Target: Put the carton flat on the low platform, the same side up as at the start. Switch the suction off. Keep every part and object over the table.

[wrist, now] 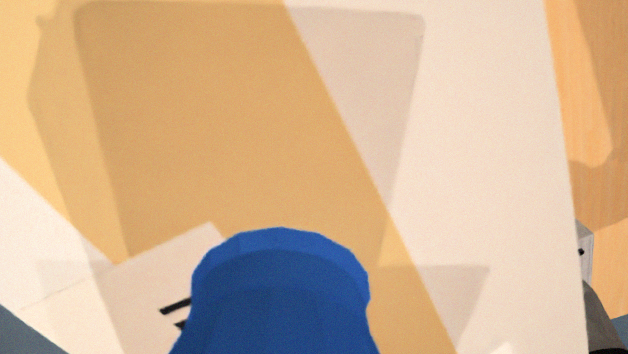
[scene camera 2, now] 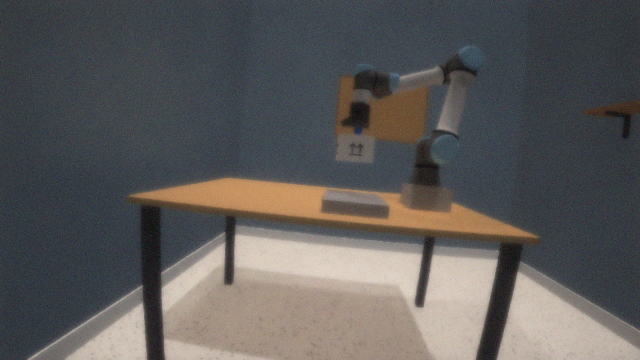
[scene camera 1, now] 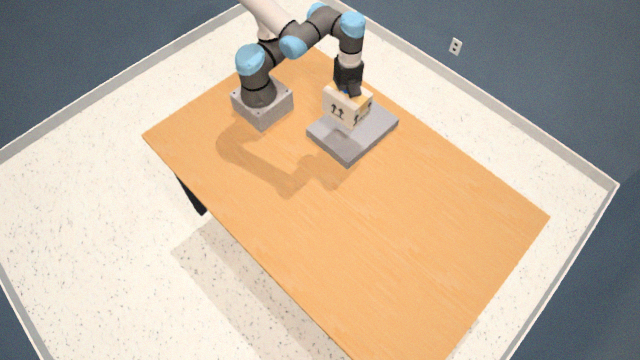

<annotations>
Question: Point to a low grey platform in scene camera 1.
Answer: At 345, 146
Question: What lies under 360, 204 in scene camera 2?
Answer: A low grey platform.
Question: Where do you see a carton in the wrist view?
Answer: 432, 146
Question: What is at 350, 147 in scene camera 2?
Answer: A carton.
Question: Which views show the carton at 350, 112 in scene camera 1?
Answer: The wrist view, scene camera 2 and scene camera 1: all of them.
</annotations>
